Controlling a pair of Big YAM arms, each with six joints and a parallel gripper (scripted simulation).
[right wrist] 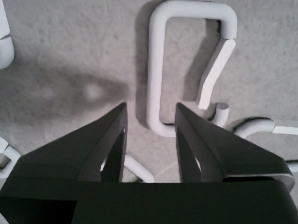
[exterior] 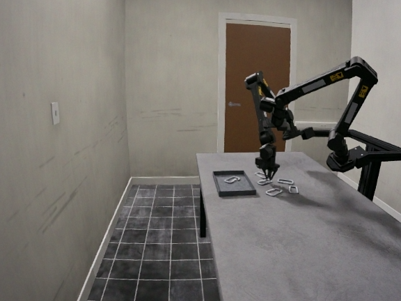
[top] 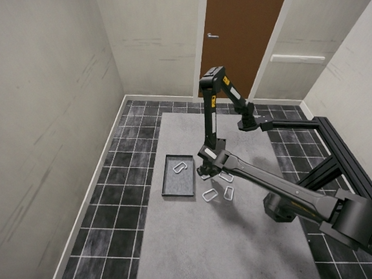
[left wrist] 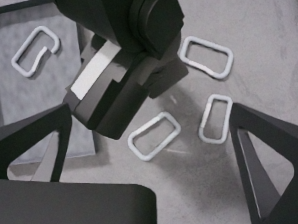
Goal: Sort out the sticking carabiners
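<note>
The grey tray is 220 mm ahead of my right hand, 20 mm to the right of it and 20 mm below it.
</note>
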